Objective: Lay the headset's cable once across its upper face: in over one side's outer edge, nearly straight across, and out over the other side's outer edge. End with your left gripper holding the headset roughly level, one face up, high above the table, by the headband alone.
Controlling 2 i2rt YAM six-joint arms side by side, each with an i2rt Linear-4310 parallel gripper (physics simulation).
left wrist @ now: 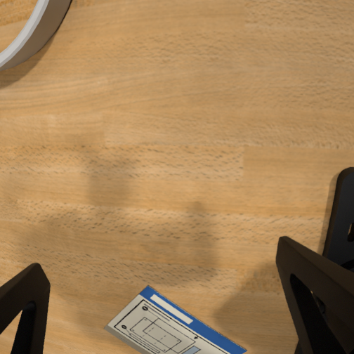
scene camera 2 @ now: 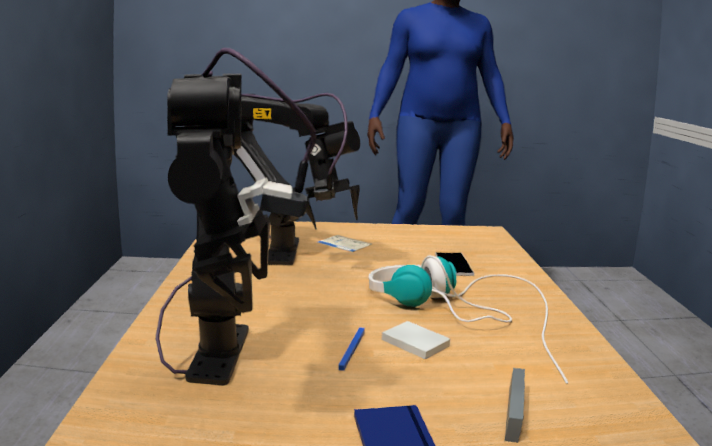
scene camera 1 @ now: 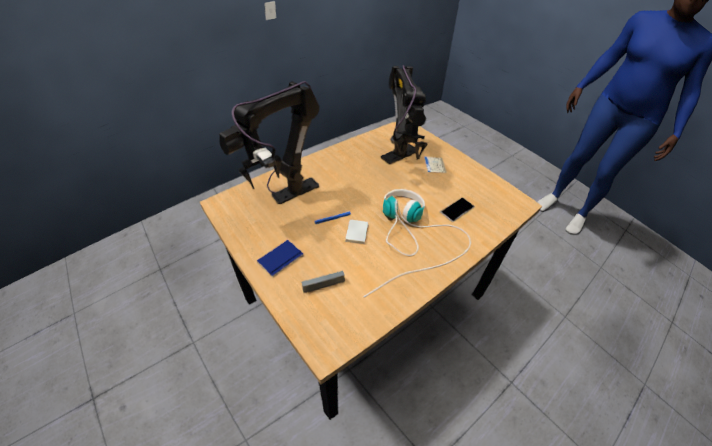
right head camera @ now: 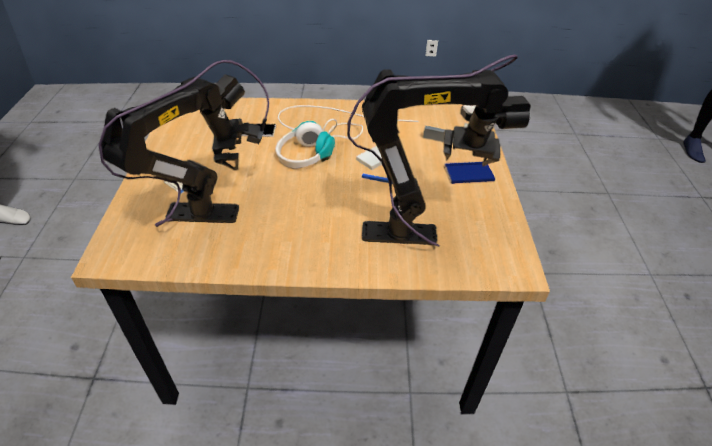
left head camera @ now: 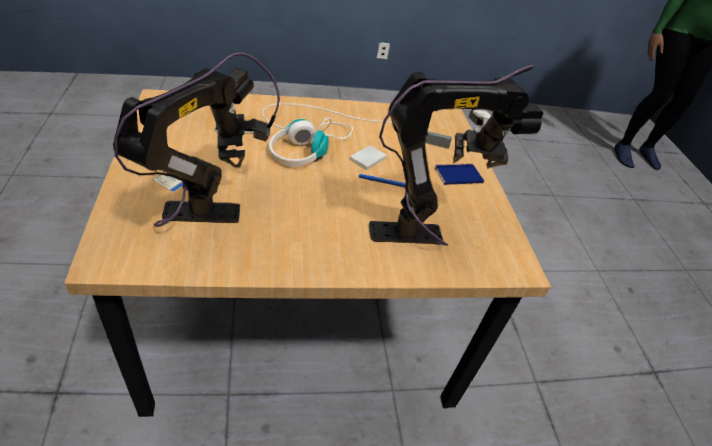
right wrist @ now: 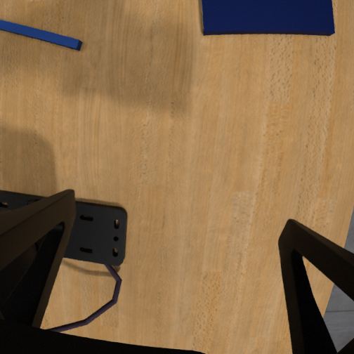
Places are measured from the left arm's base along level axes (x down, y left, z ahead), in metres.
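Where they show: left gripper, fingertip midpoint: (scene camera 2: pixel 336 224) (scene camera 1: pixel 409 156) (right head camera: pixel 237 156) (left head camera: pixel 237 153); right gripper, fingertip midpoint: (scene camera 2: pixel 255 294) (scene camera 1: pixel 266 183) (right head camera: pixel 464 161) (left head camera: pixel 470 164); left arm's base, link origin: (scene camera 2: pixel 282 251) (scene camera 1: pixel 399 154) (right head camera: pixel 202 213) (left head camera: pixel 201 213); right arm's base, link origin: (scene camera 2: pixel 219 353) (scene camera 1: pixel 295 191) (right head camera: pixel 399 234) (left head camera: pixel 405 233).
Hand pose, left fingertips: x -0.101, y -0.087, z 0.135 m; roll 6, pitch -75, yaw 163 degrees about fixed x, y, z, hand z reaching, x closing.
Observation:
Each offset is from my left fingertips to the top centre of the thing.
The white and teal headset (left head camera: pixel 320 145) (right head camera: pixel 325 145) (scene camera 1: pixel 389 208) (scene camera 2: pixel 411 286) lies on the table, its headband toward the arm bases. Part of the headband shows in the left wrist view (left wrist: pixel 50 25). Its white cable (scene camera 1: pixel 469 241) (scene camera 2: pixel 545 307) leaves near the cups, makes a small loop beside them, then curves wide to a free end on the table. No strand shows laid across both cups. My left gripper (scene camera 2: pixel 336 222) (left wrist: pixel 158 264) is open, above the table beside the headband, apart from it. My right gripper (left head camera: pixel 473 163) (right wrist: pixel 182 216) is open, well away from the headset.
A white box @(dx +0.086, dy -0.397, dz +0.146 m) (scene camera 1: pixel 357 231) (scene camera 2: pixel 415 338) and a blue pen @(dx +0.091, dy -0.427, dz +0.034 m) (scene camera 1: pixel 332 217) (scene camera 2: pixel 351 348) lie near the headset. A black phone @(dx +0.092, dy +0.019, dz +0.290 m) (scene camera 1: pixel 458 209) lies beyond its other side. A card @(dx +0.099, dy +0.173, dz +0.022 m) (left wrist: pixel 170 325) (scene camera 1: pixel 435 164), a navy notebook @(dx +0.089, dy -0.690, dz +0.088 m) (scene camera 1: pixel 280 257) and a grey block @(dx +0.061, dy -0.629, dz +0.266 m) (scene camera 1: pixel 323 282) lie farther out.

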